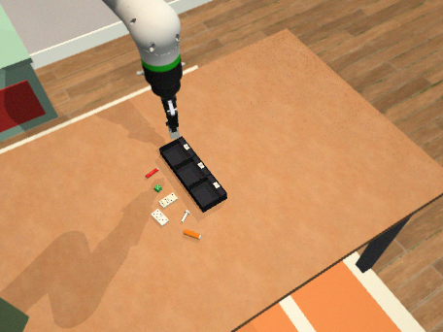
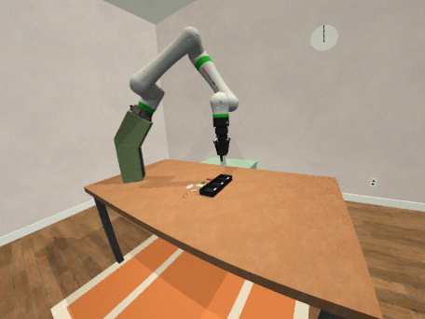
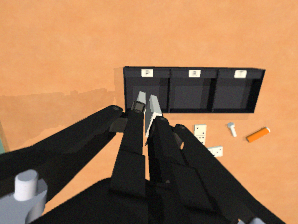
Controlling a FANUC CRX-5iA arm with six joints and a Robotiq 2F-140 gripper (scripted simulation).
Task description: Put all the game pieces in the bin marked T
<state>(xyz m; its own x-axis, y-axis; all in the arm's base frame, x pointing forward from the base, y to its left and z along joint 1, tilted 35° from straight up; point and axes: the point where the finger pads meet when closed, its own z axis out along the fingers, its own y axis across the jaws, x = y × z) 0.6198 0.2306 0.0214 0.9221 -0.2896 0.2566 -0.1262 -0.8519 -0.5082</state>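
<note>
The green die is 10 cm behind my hand, 9 cm to the right of it and 13 cm below it. From my hand the other things lie so: red cylinder 10 cm behind, 3 cm to the right, 13 cm below; black three-compartment bin 1 cm ahead, 9 cm to the right, 12 cm below; domino 8 cm behind, 14 cm to the right, 13 cm below.
</note>
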